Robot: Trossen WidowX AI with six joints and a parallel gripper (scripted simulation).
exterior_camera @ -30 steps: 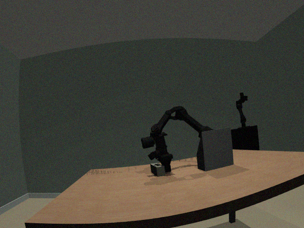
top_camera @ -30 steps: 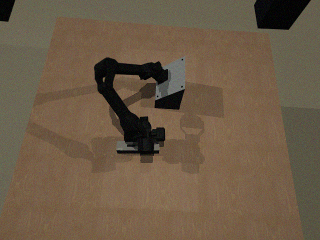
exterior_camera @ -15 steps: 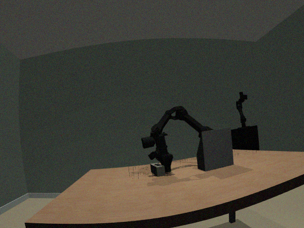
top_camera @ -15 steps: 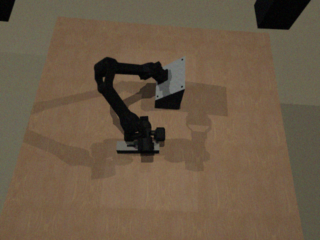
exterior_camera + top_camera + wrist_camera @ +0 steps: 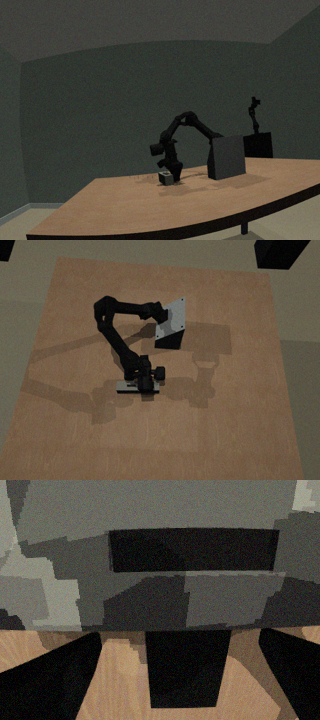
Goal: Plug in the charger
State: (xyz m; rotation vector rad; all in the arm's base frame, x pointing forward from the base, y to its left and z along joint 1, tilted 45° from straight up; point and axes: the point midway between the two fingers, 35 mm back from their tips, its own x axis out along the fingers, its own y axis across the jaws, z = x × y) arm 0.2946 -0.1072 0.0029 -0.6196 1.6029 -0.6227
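Now: the dark two-prong charger 2 cm ahead of my gripper tip and 1 cm above it.
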